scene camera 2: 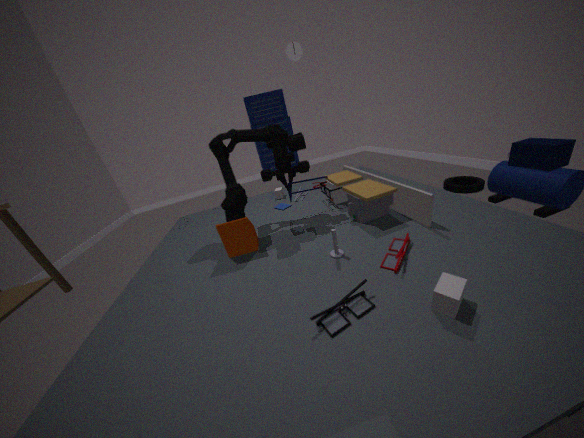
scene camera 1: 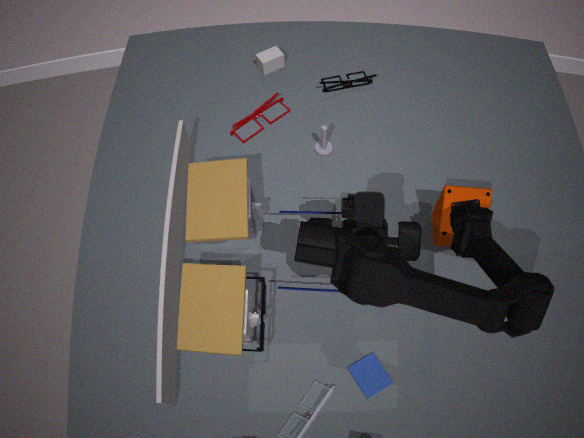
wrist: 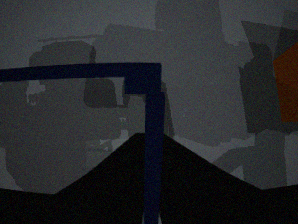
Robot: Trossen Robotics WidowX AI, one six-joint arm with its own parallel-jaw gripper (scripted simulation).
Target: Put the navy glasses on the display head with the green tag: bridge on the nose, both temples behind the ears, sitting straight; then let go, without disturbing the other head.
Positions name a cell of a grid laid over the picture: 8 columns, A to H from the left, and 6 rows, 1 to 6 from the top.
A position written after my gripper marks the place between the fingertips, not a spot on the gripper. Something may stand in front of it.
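Observation:
My gripper (scene camera 1: E4), blue pad (scene camera 1: F6), white wall (scene camera 1: C5), display head (scene camera 1: C5). Gripper again (scene camera 2: D3). Gripper too (wrist: D4); blue pad out of frame in the wrist view.

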